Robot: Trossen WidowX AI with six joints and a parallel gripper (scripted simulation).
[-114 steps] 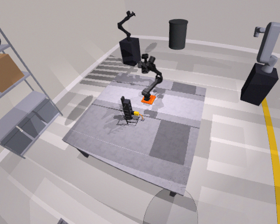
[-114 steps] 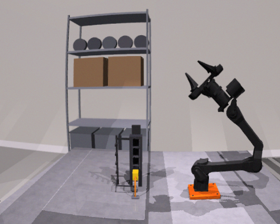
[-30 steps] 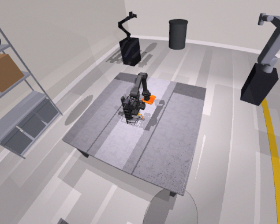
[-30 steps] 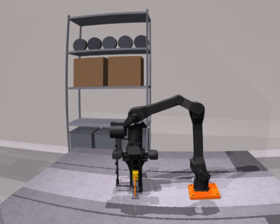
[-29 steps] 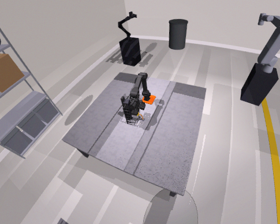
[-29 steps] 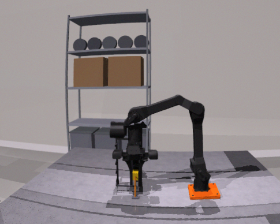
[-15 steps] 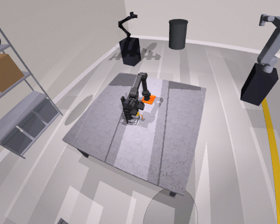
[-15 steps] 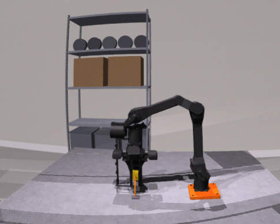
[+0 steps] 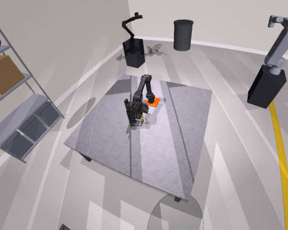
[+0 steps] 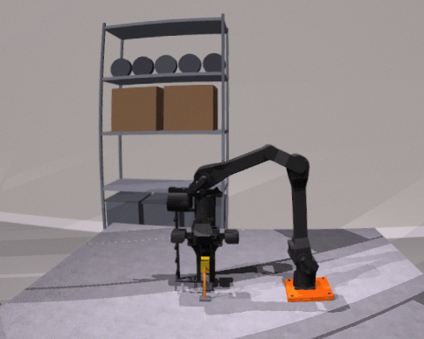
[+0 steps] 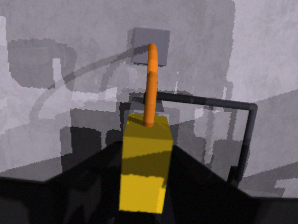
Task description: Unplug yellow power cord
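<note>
Right now the yellow plug is 3 cm to the right of my gripper tip and 1 cm ahead of it.
</note>
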